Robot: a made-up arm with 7 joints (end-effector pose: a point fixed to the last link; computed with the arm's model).
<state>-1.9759 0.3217 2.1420 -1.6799 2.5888 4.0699 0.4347</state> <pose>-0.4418 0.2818 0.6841 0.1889 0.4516 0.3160 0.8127</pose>
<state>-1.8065 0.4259 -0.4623 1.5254 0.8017 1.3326 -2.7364</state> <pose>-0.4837 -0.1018 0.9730 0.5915 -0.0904 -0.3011 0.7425</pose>
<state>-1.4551 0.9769 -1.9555 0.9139 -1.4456 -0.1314 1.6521</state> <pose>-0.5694 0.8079 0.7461 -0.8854 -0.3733 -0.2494 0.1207</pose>
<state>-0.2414 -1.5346 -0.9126 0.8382 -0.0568 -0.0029 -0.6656</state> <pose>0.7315 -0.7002 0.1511 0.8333 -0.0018 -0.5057 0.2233</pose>
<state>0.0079 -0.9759 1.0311 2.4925 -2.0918 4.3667 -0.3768</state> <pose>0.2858 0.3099 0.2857 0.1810 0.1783 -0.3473 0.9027</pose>
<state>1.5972 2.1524 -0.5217 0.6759 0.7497 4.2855 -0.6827</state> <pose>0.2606 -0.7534 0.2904 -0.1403 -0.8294 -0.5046 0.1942</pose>
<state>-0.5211 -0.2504 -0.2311 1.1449 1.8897 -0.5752 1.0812</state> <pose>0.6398 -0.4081 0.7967 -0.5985 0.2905 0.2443 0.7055</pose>
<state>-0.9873 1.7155 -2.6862 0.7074 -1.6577 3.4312 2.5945</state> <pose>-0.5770 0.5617 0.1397 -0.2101 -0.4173 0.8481 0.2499</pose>
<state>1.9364 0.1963 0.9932 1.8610 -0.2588 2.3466 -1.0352</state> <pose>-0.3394 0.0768 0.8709 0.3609 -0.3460 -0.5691 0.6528</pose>
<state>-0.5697 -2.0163 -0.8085 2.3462 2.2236 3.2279 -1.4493</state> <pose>-0.0772 -0.1210 0.0846 0.0929 0.0426 -0.6586 0.7455</pose>
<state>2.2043 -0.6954 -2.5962 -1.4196 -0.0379 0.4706 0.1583</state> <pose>-0.6493 0.3528 0.3772 -0.3792 0.2690 0.8821 0.0754</pose>
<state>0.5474 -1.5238 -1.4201 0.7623 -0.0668 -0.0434 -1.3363</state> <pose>1.0448 0.0133 0.4051 0.6134 0.3994 -0.5038 0.4587</pose>
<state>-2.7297 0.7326 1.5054 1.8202 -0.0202 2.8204 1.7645</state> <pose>0.3186 -0.2108 0.7360 -0.3697 0.2126 -0.8933 0.1423</pose>
